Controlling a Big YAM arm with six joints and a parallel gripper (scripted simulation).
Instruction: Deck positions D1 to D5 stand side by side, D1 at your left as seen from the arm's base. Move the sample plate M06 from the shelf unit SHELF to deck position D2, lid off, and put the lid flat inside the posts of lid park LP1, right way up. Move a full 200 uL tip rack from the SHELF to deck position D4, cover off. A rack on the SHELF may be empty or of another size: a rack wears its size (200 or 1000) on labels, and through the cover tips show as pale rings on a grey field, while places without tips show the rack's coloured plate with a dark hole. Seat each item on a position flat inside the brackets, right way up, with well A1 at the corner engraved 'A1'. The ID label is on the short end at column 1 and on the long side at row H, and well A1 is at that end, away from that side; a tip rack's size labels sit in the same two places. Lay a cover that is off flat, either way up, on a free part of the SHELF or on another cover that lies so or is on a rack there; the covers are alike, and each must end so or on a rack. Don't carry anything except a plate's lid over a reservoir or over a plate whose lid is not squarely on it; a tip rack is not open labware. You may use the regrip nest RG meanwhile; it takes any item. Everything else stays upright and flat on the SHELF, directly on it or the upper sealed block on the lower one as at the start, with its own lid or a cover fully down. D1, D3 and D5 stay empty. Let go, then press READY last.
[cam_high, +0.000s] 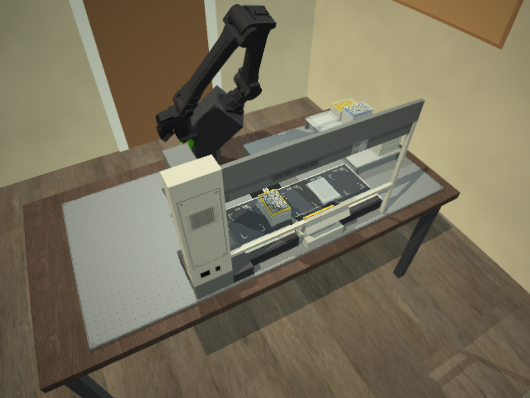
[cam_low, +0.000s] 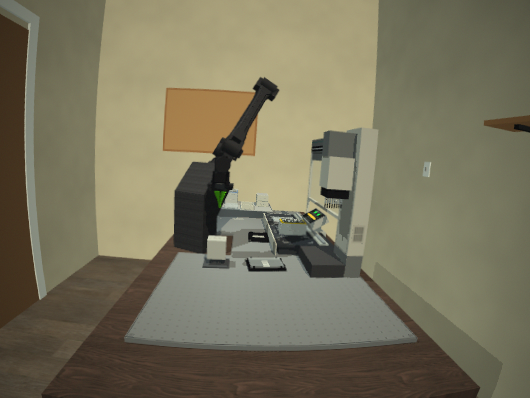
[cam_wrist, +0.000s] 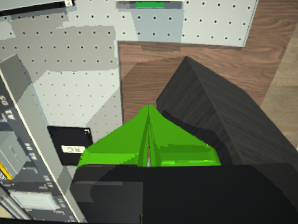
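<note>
Now: the white ready button box 7 cm to the right of my hand and 14 cm below it. From my hand the other things lie so: perforated board: 20 cm ahead, 21 cm to the left, 21 cm below; then LP1 label: 19 cm ahead, 11 cm to the right, 20 cm below; then dark lid park LP1: 19 cm ahead, 11 cm to the right, 21 cm below.
</note>
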